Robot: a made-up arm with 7 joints.
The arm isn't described. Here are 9 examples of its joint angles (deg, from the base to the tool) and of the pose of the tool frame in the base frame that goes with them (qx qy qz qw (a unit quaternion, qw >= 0); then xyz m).
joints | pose
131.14 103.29 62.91 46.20 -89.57 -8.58 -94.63 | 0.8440 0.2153 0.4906 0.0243 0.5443 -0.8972 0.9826
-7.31 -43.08 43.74 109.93 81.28 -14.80 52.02 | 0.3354 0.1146 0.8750 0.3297 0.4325 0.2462 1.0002
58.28 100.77 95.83 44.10 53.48 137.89 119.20 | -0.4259 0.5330 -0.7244 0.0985 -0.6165 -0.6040 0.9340
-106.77 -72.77 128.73 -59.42 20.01 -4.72 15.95 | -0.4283 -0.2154 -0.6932 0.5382 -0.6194 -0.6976 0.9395
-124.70 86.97 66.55 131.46 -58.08 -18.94 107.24 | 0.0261 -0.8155 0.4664 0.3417 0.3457 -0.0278 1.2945
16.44 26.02 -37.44 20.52 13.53 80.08 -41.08 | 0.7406 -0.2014 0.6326 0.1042 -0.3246 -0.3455 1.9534
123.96 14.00 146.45 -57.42 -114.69 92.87 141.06 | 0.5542 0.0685 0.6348 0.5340 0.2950 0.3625 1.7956
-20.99 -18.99 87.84 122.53 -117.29 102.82 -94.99 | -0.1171 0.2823 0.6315 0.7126 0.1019 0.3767 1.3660
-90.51 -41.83 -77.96 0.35 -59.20 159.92 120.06 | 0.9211 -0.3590 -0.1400 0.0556 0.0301 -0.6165 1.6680
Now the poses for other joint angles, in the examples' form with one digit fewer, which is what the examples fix.
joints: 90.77 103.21 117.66 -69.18 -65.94 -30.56 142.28
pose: 0.255 -0.504 0.824 0.037 0.521 -0.691 1.214
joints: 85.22 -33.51 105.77 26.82 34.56 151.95 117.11
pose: 0.657 0.377 0.429 0.492 -0.030 0.515 1.744
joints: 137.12 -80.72 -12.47 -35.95 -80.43 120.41 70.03
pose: 0.002 -0.922 -0.273 0.275 -0.584 0.439 1.478
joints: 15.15 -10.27 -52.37 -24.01 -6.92 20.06 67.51
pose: -0.758 0.007 -0.465 0.458 -0.026 0.080 2.017
